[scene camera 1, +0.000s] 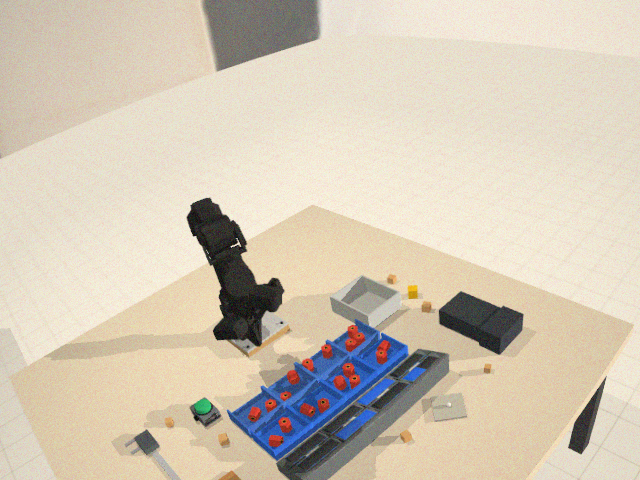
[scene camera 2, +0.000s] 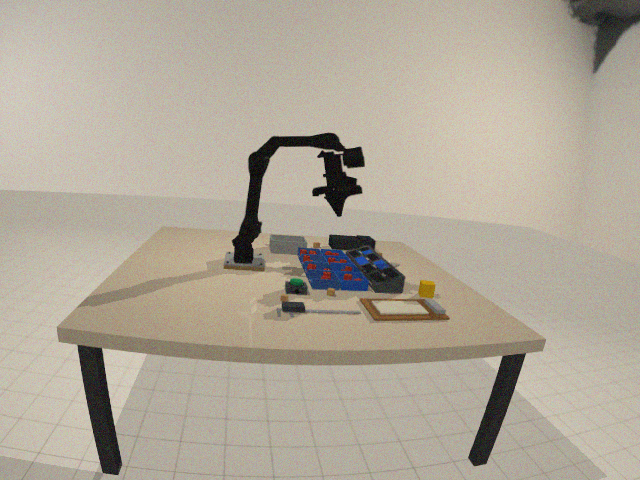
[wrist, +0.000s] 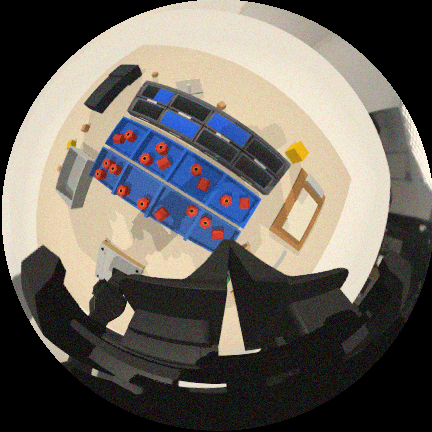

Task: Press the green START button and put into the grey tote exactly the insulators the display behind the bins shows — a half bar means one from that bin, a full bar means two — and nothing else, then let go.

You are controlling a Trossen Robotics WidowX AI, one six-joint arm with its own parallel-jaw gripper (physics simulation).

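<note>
My gripper is shut and empty, high above the bins. The blue bins form two rows of four and hold red insulators, two or three in each. The display behind them shows a half bar at the tote end of its back row, a full bar third from that end in the back row, and a full bar second in the front row. The grey tote looks empty inside. The green START button is mostly hidden by the fingers in the wrist view.
A black box stands beyond the tote. A yellow block and a wooden frame lie past the other end. A caliper, small orange cubes and a flat plate lie around.
</note>
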